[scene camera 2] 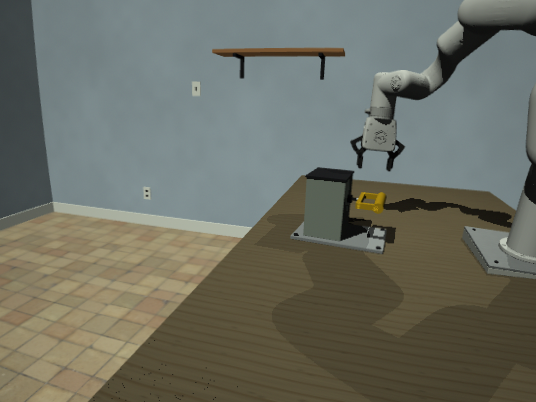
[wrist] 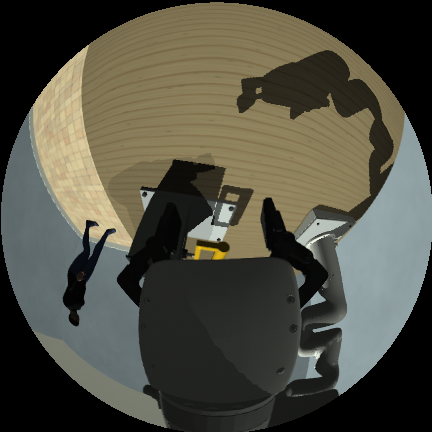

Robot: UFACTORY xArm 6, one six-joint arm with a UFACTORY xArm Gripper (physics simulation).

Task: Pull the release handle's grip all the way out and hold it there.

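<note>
The yellow release handle (scene camera 2: pixel 380 202) (wrist: pixel 218 247) sticks out from the right side of a grey box with a black top (scene camera 2: pixel 325 207). Its grip is the bar at the outer end, and a short dark rod joins the handle to the box. In the wrist view the gripper's body hides part of the handle. My gripper (scene camera 2: pixel 374 166) (wrist: pixel 219 209) is open and empty, pointing down. It hangs above the handle in the scene view, apart from it, with its fingers spread to the left and right.
The box stands on a grey base plate (scene camera 2: pixel 360 244) (wrist: pixel 146 196) on the wooden table (scene camera 2: pixel 320 320) (wrist: pixel 200 100). The arm's own base (scene camera 2: pixel 480 250) (wrist: pixel 320 220) is to the right. A wooden shelf (scene camera 2: pixel 280 52) hangs on the wall. A person (wrist: pixel 77 285) shows in the wrist view.
</note>
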